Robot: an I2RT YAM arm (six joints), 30 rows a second.
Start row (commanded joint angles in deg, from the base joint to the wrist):
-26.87, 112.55, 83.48, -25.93, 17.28, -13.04
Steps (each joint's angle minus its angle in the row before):
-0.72, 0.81, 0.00, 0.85, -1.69, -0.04
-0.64, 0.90, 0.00, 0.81, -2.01, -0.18
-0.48, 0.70, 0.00, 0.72, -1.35, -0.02
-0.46, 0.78, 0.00, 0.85, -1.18, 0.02
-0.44, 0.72, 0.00, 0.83, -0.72, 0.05
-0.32, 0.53, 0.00, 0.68, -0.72, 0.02
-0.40, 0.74, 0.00, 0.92, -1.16, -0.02
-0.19, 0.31, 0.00, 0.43, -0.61, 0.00
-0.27, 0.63, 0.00, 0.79, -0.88, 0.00
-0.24, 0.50, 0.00, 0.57, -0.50, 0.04
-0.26, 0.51, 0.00, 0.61, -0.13, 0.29
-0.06, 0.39, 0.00, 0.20, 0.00, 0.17
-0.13, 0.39, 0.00, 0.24, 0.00, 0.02
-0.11, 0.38, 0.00, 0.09, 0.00, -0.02
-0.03, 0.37, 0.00, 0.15, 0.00, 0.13
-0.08, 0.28, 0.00, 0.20, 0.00, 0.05
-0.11, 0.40, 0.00, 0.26, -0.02, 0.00
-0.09, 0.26, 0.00, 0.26, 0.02, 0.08
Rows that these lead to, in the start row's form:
-27.59, 113.36, 83.48, -25.08, 15.59, -13.08
-28.23, 114.26, 83.48, -24.27, 13.58, -13.26
-28.71, 114.96, 83.48, -23.55, 12.23, -13.28
-29.17, 115.74, 83.48, -22.70, 11.05, -13.26
-29.61, 116.46, 83.48, -21.87, 10.33, -13.21
-29.93, 116.99, 83.48, -21.19, 9.61, -13.19
-30.33, 117.73, 83.48, -20.27, 8.45, -13.21
-30.52, 118.04, 83.48, -19.84, 7.84, -13.21
-30.79, 118.67, 83.48, -19.05, 6.96, -13.21
-31.03, 119.17, 83.48, -18.48, 6.46, -13.17
-31.29, 119.68, 83.48, -17.87, 6.33, -12.88
-31.35, 120.07, 83.48, -17.67, 6.33, -12.71
-31.48, 120.46, 83.48, -17.43, 6.33, -12.69
-31.59, 120.84, 83.48, -17.34, 6.33, -12.71
-31.62, 121.21, 83.48, -17.19, 6.33, -12.58
-31.70, 121.49, 83.48, -16.99, 6.33, -12.53
-31.81, 121.89, 83.48, -16.73, 6.31, -12.53
-31.90, 122.15, 83.48, -16.47, 6.33, -12.45

